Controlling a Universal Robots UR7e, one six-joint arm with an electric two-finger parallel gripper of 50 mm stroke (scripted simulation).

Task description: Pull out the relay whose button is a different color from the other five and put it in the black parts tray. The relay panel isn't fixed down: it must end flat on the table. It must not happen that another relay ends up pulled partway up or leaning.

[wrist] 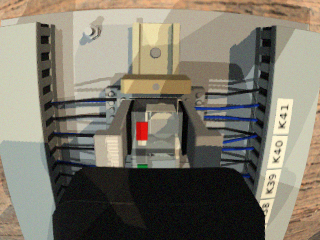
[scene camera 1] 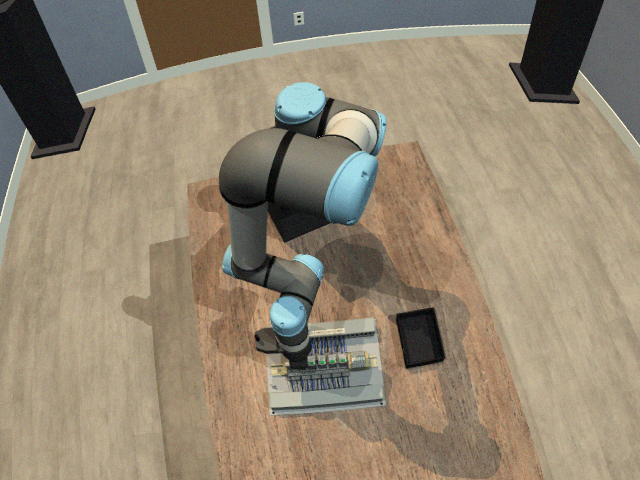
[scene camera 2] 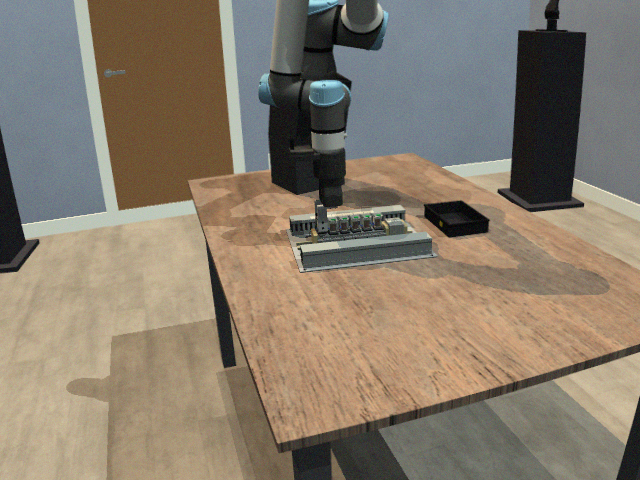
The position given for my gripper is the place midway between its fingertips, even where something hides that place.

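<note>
There's a black parts tray (scene camera 1: 421, 337) here, and scene camera 2 gets the tray (scene camera 2: 454, 212) too, but in the wrist view the tray is out of frame. I can also see a grey relay panel (scene camera 1: 365, 385), with scene camera 2 giving me the panel (scene camera 2: 396, 242) and the wrist view giving me the panel (wrist: 117, 57). My gripper (scene camera 2: 321, 228) is visible as well, and you'd find the gripper (wrist: 156, 116) in the wrist view too.
</note>
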